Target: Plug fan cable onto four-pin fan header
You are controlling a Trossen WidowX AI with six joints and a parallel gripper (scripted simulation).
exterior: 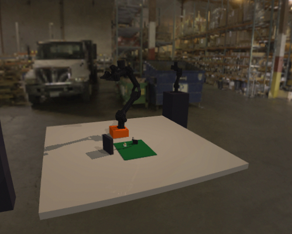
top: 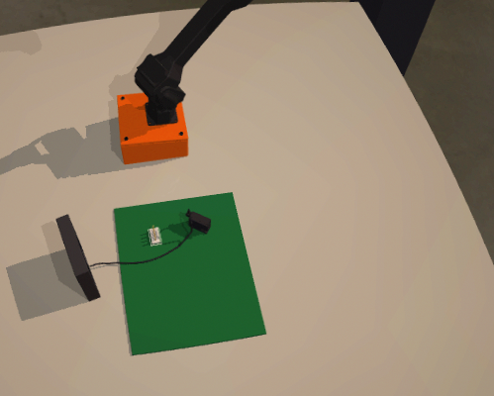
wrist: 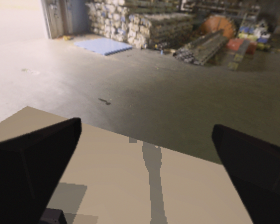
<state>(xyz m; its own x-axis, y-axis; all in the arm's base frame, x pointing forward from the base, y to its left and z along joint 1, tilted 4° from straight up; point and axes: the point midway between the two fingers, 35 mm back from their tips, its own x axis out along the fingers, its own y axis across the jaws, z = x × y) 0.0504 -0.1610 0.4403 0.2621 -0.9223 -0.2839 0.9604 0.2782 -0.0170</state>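
The black plug lies 190 mm ahead of my gripper tip, 200 mm to the left of it and 490 mm below it. The rest, counted from my gripper tip: black fan 240 mm ahead, 20 mm to the right, 450 mm below; then green board 270 mm ahead, 160 mm to the left, 520 mm below; then white four-pin fan header 190 mm ahead, 110 mm to the left, 510 mm below.
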